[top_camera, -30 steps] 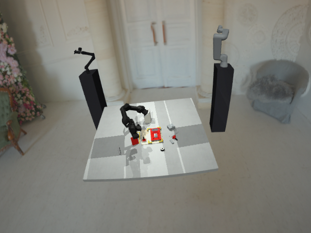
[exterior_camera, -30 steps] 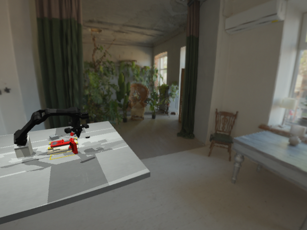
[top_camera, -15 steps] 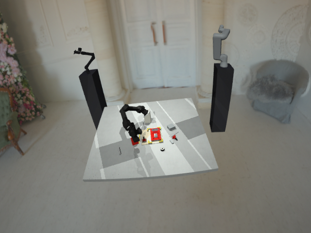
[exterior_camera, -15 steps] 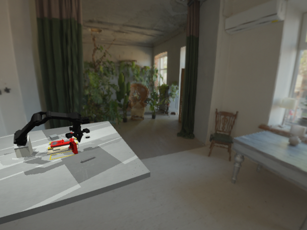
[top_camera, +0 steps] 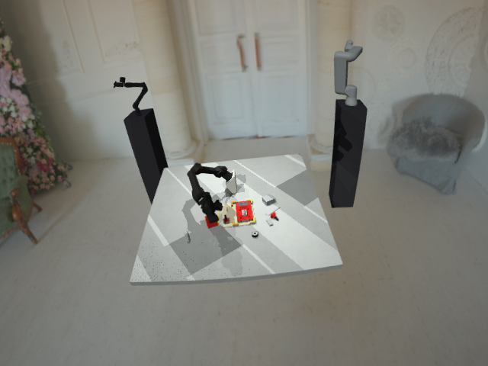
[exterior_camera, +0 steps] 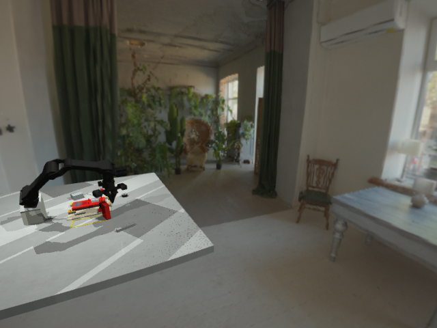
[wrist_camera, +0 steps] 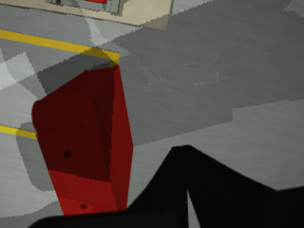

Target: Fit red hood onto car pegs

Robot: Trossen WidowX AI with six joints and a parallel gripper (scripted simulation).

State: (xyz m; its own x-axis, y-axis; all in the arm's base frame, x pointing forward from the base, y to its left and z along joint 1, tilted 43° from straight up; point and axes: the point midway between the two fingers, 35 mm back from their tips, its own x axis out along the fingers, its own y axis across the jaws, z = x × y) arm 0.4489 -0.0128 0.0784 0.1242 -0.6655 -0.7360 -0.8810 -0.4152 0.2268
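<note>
Right now my gripper tip is 40 mm past the red hood, 30 mm above it and 20 mm to the left of it. Round my gripper tip: black wheel 280 mm to the left, 70 mm below, 50 mm ahead; grey bar 180 mm to the right, 80 mm ahead, 70 mm below.
</note>
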